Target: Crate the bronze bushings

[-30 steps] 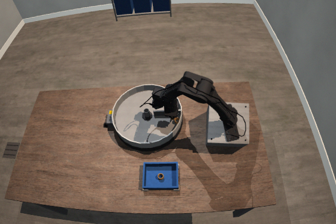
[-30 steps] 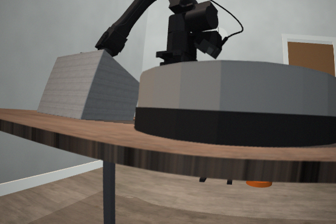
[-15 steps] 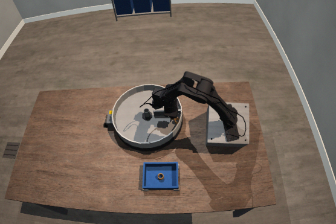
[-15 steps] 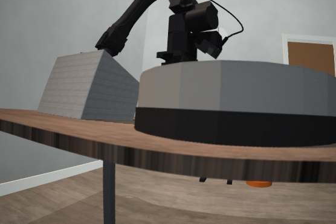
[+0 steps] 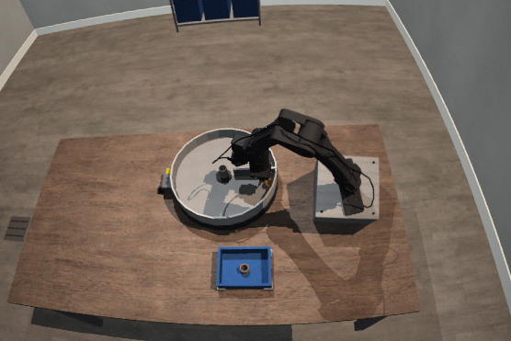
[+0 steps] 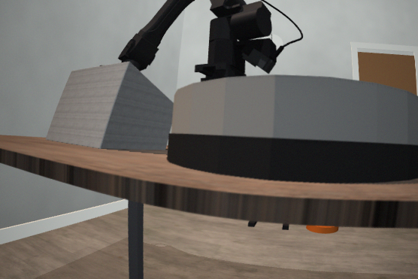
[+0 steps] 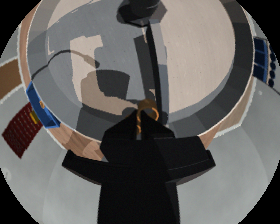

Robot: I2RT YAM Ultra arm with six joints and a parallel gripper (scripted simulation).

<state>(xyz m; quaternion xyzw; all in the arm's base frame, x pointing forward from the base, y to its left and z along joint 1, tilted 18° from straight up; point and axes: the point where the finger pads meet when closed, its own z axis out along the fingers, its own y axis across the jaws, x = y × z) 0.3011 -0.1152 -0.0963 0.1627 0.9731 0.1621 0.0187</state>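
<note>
The blue crate lies 11 cm ahead of my hand, 33 cm to the left of it and 6 cm below it. From my hand the other things lie so: grey turntable: 15 cm ahead, 5 cm to the right, 3 cm below.
</note>
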